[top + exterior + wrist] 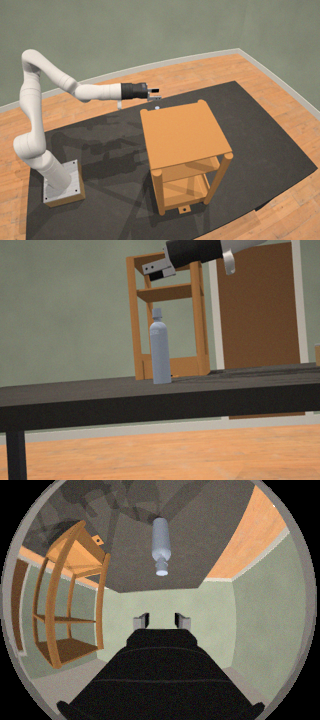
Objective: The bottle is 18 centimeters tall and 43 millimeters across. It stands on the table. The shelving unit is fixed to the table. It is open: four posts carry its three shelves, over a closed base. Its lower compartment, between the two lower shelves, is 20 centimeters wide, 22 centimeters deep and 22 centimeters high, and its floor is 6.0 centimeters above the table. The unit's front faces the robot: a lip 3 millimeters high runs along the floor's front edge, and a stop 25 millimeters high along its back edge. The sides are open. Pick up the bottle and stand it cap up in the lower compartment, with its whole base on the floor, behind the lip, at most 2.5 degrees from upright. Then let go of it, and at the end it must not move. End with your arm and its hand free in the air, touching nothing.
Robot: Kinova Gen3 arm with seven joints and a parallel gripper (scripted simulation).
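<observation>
The bottle lies 15 cm below my hand. Also, from my hand: shelving unit (8 cm behind, 33 cm to the right, 7 cm below).
</observation>
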